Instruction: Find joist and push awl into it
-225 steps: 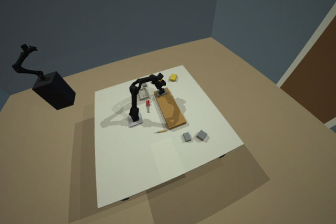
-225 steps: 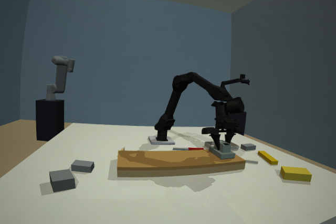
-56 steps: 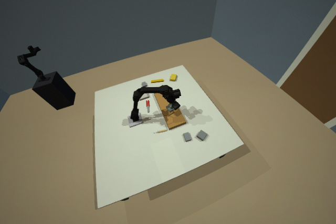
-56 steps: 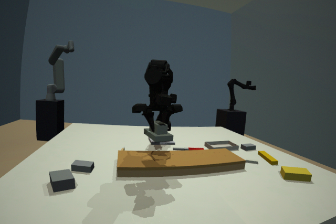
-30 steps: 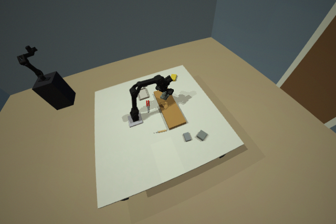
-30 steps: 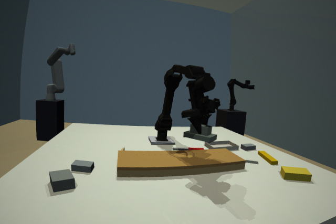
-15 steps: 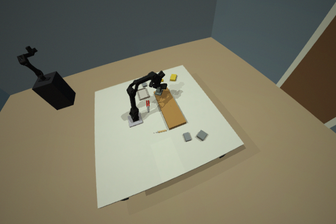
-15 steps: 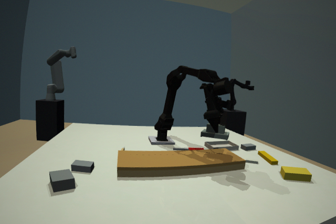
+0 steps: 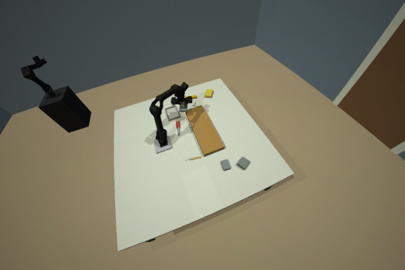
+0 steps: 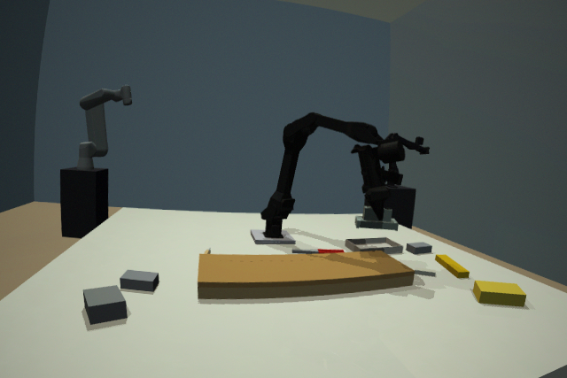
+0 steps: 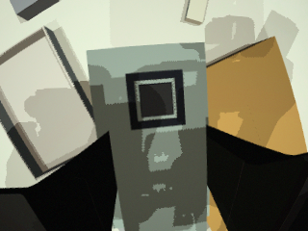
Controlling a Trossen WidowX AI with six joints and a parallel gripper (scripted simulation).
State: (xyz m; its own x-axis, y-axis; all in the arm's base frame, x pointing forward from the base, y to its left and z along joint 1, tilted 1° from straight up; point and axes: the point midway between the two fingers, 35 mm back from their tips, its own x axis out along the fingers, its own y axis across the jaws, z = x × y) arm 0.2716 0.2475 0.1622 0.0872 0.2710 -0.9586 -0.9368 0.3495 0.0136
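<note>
Right now my gripper tip is 12 cm past the grey tray, 12 cm above it and 6 cm to the right of it. Round my gripper tip: yellow bar (21 cm to the left, 13 cm below, 11 cm ahead); red-handled tool (15 cm to the right, 13 cm below, 11 cm behind); stud finder (2 cm above, 1 cm to the left).
</note>
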